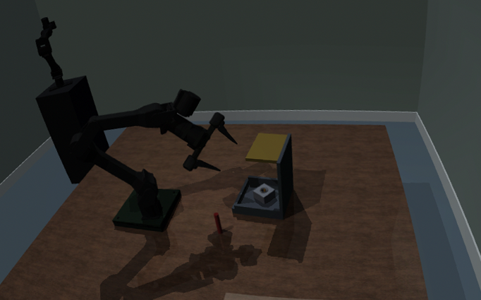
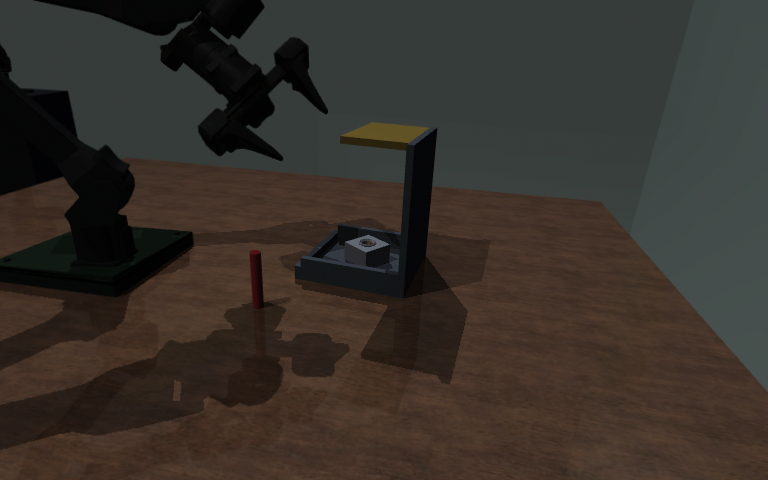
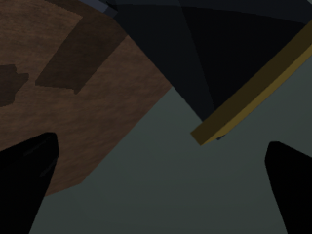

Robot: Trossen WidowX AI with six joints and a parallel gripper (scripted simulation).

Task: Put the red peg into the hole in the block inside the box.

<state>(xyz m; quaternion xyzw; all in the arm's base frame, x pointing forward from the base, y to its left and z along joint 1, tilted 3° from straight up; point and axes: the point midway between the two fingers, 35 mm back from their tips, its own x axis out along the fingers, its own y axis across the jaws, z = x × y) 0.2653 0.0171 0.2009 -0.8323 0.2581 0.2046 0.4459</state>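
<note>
Right now my gripper tip is 18 cm above the red peg, 9 cm to the left of it and 5 cm past it. Also, from my gripper tip: yellow roof (11 cm ahead, 4 cm to the left); then back wall (16 cm ahead, 10 cm below, 2 cm to the left).
</note>
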